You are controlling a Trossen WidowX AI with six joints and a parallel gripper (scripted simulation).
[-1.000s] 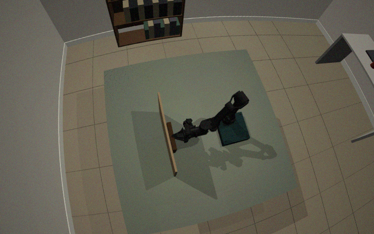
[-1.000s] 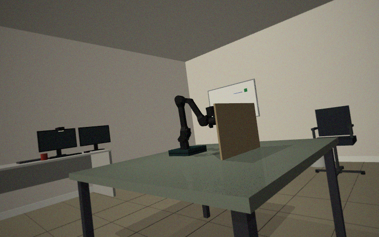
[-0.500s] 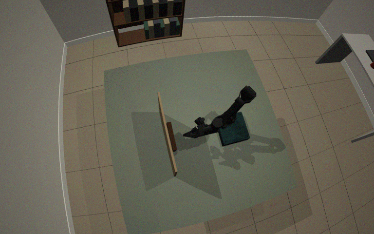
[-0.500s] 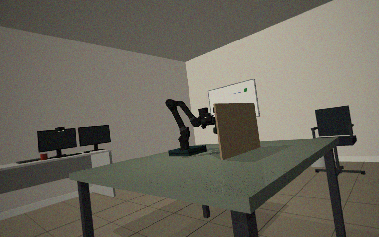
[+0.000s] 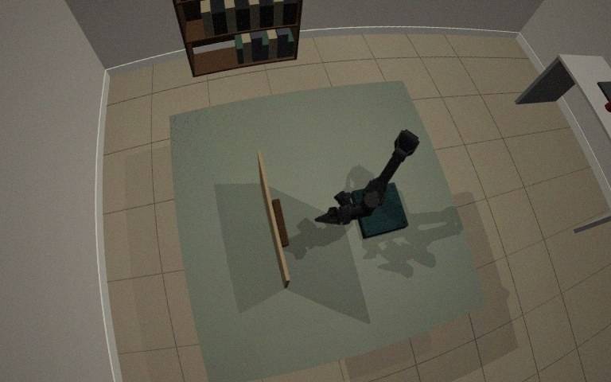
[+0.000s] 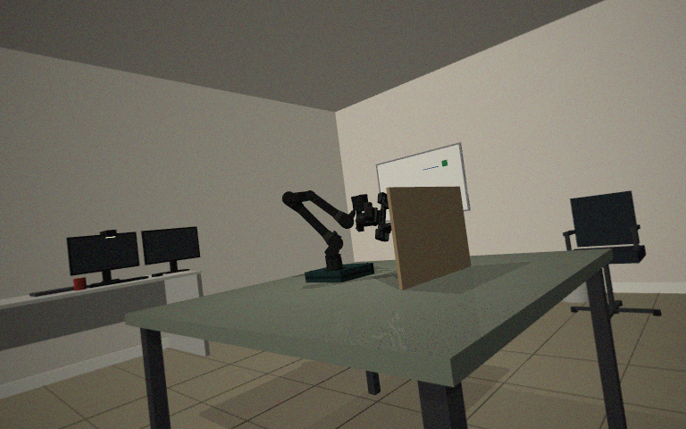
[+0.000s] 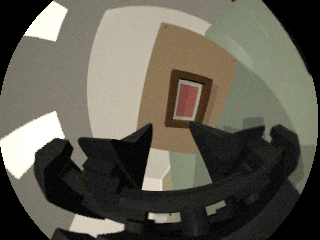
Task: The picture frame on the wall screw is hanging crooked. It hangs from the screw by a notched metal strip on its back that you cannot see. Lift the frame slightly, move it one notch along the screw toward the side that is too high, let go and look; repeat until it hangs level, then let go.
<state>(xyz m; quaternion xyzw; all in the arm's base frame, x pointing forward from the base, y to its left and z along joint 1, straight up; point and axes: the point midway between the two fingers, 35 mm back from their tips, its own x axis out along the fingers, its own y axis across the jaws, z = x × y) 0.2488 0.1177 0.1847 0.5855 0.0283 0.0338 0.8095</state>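
Now: the brown picture frame 140 mm ahead of my gripper tip, 70 mm below it and 20 mm to the right of it. The rest, counted from my gripper tip: tan wall board: 150 mm ahead, 80 mm below, 30 mm to the right.
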